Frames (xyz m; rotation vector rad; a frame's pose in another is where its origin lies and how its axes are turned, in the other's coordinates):
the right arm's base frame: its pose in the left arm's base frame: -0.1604 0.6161 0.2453 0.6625 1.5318 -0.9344
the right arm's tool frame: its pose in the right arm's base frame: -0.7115 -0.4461 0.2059 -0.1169 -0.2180 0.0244
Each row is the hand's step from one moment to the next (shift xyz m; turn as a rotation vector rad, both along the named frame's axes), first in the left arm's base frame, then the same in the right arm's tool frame.
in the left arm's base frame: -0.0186 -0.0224 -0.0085 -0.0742 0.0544 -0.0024
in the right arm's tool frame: 0.0143 -0.0265 0.0032 -0.0093 -0.0226 -0.0887
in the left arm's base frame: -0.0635 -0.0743 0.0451 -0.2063 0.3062 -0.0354
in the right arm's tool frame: -0.0233 -0.1027 0.0223 -0.0369 0.0383 -0.3671
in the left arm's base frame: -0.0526 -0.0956 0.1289 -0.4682 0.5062 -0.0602
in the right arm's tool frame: -0.0994 -0.1228 0.0598 -0.0559 -0.0336 -0.6891
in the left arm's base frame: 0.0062 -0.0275 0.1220 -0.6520 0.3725 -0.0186
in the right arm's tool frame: -0.1113 -0.0344 0.0458 -0.0577 -0.2643 -0.7007
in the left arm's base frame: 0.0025 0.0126 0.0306 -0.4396 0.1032 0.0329
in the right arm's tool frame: -0.0328 0.0042 -0.0024 -0.0458 -0.2780 -0.3544
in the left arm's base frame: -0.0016 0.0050 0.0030 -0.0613 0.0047 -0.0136
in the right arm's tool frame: -0.0041 0.0013 -0.0042 0.0136 -0.0415 -0.0454
